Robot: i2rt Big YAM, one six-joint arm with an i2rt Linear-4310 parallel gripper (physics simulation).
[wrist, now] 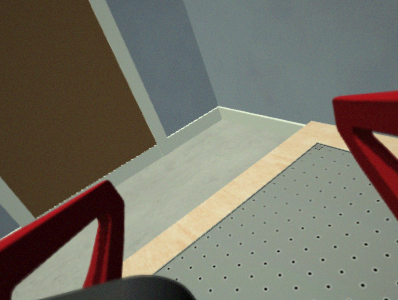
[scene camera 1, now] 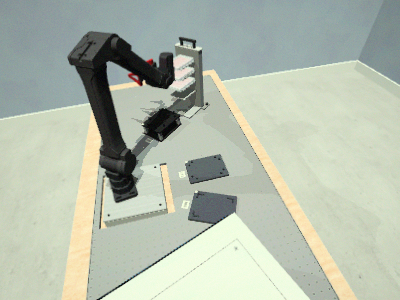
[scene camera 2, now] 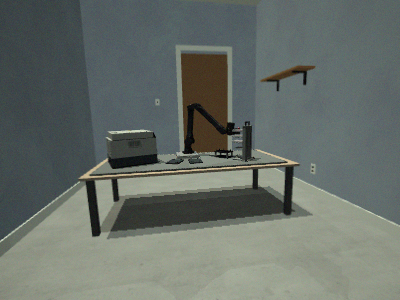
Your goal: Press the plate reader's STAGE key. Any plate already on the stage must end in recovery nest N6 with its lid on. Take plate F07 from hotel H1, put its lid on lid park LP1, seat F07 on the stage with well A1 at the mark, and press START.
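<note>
My gripper (scene camera 1: 140,71) (wrist: 217,155) is open and empty, with red fingers. It is raised beside the hotel (scene camera 1: 198,75) (scene camera 2: 247,142), on its left in scene camera 1. The wrist view looks past the table corner, and the hotel does not show there. Pink-topped plates (scene camera 1: 183,61) sit on several hotel levels. Their labels, F07 included, cannot be read. The plate reader (scene camera 1: 215,272) (scene camera 2: 132,149) stands at the table's other end. Its stage and keys do not show. Two dark flat nests (scene camera 1: 206,168) (scene camera 1: 212,206) lie between, with unreadable labels; which is N6 or LP1 I cannot tell.
A black raised stand with posts (scene camera 1: 161,124) (scene camera 2: 224,153) stands near the hotel foot, below the forearm. The arm's base plate (scene camera 1: 145,192) lies at the table's left side in scene camera 1. The wooden table edge (wrist: 215,207) borders the perforated board (wrist: 295,225).
</note>
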